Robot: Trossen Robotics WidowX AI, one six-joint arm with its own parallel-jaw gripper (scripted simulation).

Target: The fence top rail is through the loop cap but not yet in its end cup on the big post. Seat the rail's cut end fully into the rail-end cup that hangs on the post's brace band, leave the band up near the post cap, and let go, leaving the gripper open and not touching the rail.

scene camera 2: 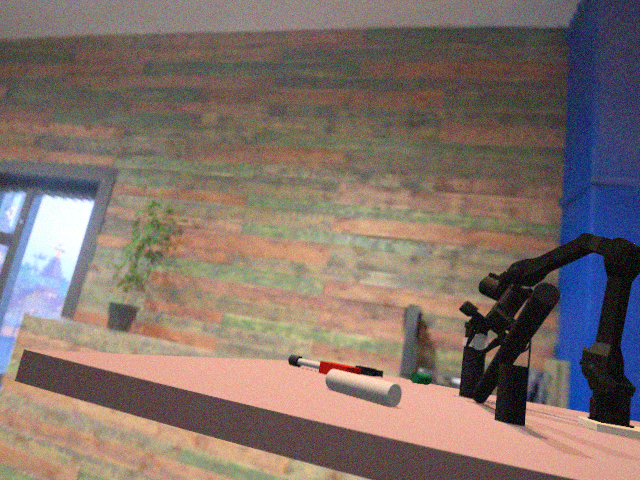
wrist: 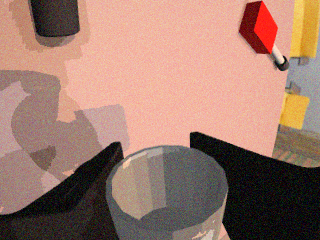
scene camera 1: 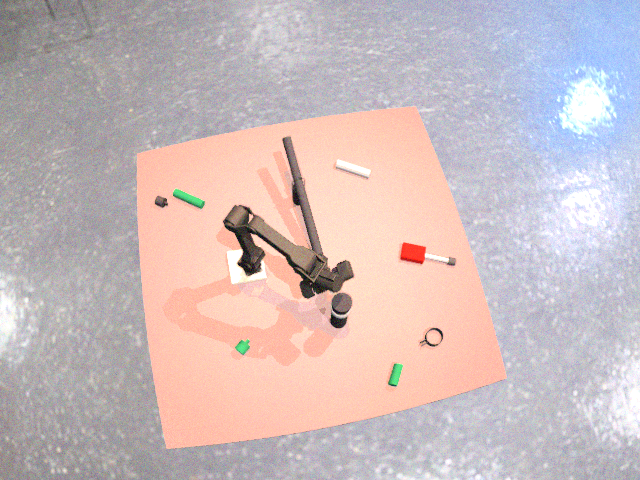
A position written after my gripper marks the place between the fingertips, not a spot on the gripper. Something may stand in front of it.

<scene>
In view: my gripper (scene camera 2: 472,352), a rail (scene camera 2: 545,296), a white cylinder (scene camera 2: 388,393) and a big dark post (scene camera 2: 473,367).
The rail is seen too in scene camera 1 (scene camera 1: 315,243). My gripper shows as well in the wrist view (wrist: 156,144). The wrist view does not show the white cylinder: it is out of frame.
</scene>
